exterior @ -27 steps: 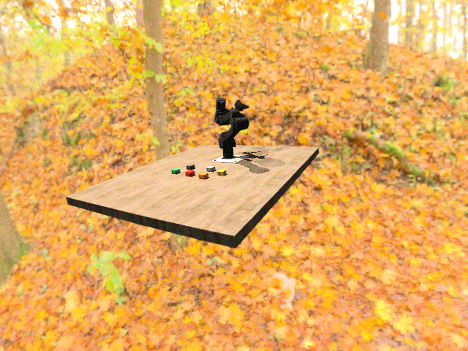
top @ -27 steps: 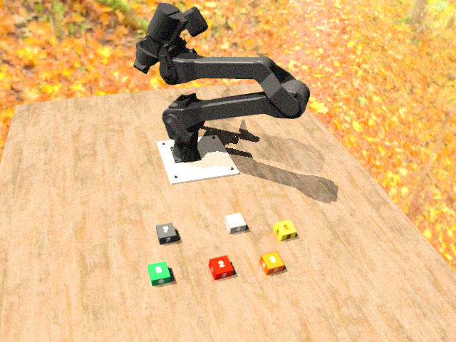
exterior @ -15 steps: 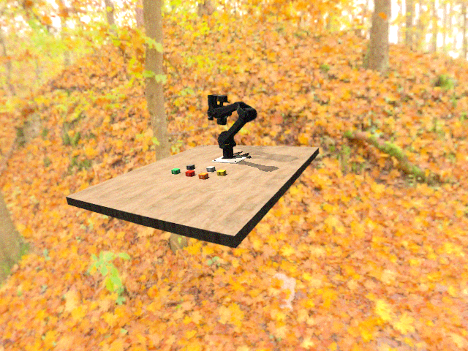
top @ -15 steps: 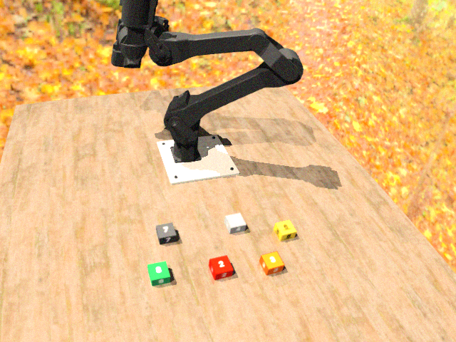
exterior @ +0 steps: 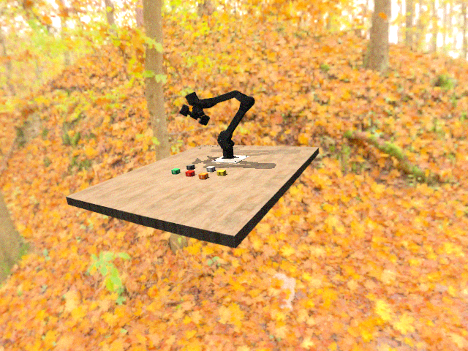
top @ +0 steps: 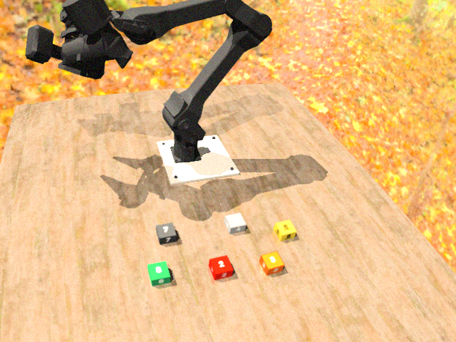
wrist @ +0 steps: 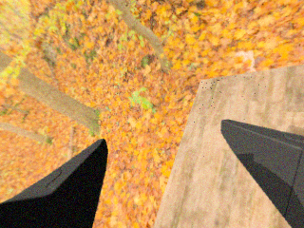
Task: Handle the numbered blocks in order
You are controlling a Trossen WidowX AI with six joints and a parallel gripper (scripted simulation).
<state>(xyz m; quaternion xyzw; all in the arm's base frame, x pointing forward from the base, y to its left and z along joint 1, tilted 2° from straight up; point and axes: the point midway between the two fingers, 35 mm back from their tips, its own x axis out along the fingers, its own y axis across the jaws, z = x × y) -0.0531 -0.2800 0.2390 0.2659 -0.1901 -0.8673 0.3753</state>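
My gripper tip is 410 mm short of the red block, 300 mm to the right of it and 220 mm above it. The rest, counted from my gripper tip: dark grey block 320 mm ahead, 220 mm to the left, 220 mm below; yellow block 360 mm ahead, 450 mm to the left, 220 mm below; green block 400 mm ahead, 190 mm to the left, 220 mm below.
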